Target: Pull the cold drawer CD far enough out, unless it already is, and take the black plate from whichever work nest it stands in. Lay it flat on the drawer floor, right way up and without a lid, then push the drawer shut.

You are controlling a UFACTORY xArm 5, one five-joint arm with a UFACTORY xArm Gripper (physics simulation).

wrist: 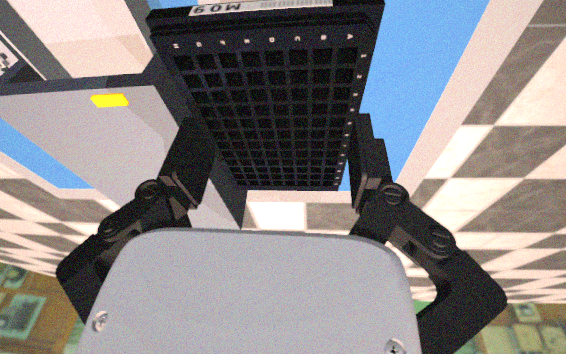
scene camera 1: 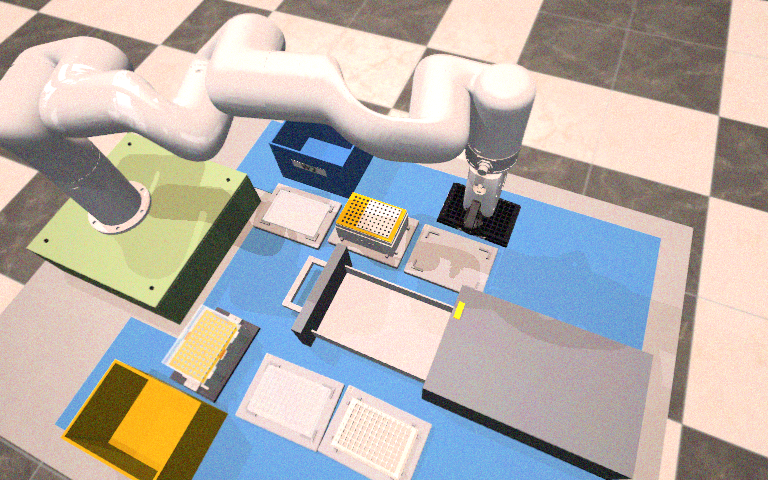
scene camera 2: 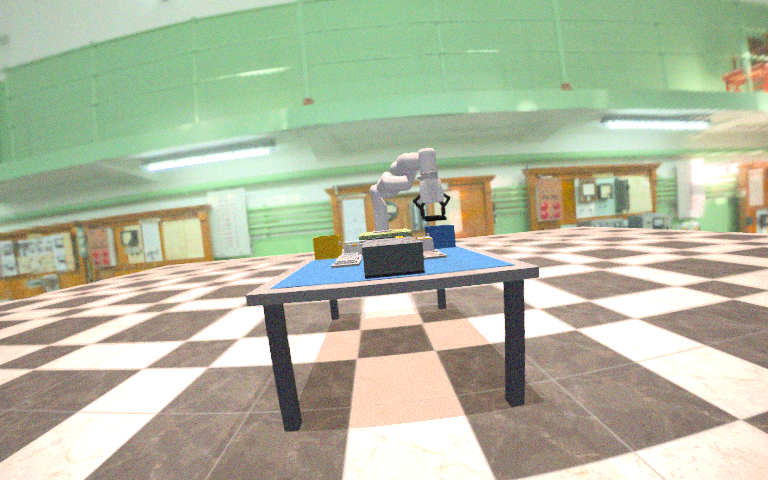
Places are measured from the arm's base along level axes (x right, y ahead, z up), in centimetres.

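Pixels of known places: gripper, fingertip midpoint: [wrist: 276, 133] [scene camera 1: 478, 211] [scene camera 2: 433, 217]; arm's base, origin of the base link: [scene camera 1: 121, 208] [scene camera 2: 382, 231].
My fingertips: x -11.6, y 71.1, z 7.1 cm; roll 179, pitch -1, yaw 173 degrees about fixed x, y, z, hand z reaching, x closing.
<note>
Ahead of a thing's pixels: the offset from my fingertips to its top centre. "*": to the spot under its first point.
The black plate {dx +0.0, dy +0.1, dz +0.8 cm} [scene camera 1: 508, 217] [scene camera 2: 434, 218] [wrist: 280, 100] is held level high above the back of the table. Its open wells face up and no lid shows on it. Its M09 label shows at the top of the wrist view. My gripper [scene camera 1: 480, 216] [scene camera 2: 434, 213] [wrist: 276, 133] is shut on the plate, with one finger at each long side. The cold drawer [scene camera 1: 385, 322] [wrist: 100, 30] is pulled out of its grey cabinet [scene camera 1: 538, 362] [scene camera 2: 393, 257] [wrist: 125, 130]. Its floor is bare where it shows. Its front panel [scene camera 1: 322, 300] carries a frame-shaped handle {* dx +17.4, dy -30.5, dz -9.9 cm} [scene camera 1: 295, 283].
An empty nest {dx +2.2, dy -3.3, dz -15.7 cm} [scene camera 1: 453, 249] lies behind the drawer, beside a yellow-topped rack {dx -0.5, dy -20.8, dz -9.8 cm} [scene camera 1: 370, 217] and a white plate {dx -0.6, dy -38.7, dz -15.5 cm} [scene camera 1: 298, 212]. A blue bin {dx -15.7, dy -36.7, dz -5.4 cm} [scene camera 1: 311, 172] stands at the back. An orange bin {dx +47.4, dy -45.9, dz -5.4 cm} [scene camera 1: 158, 418], a tilted yellow plate {dx +32.4, dy -43.2, dz -9.7 cm} [scene camera 1: 203, 345] and two pale plates {dx +36.9, dy -25.7, dz -14.8 cm} [scene camera 1: 291, 400] {dx +38.9, dy -9.1, dz -14.8 cm} [scene camera 1: 374, 435] are in front.
</note>
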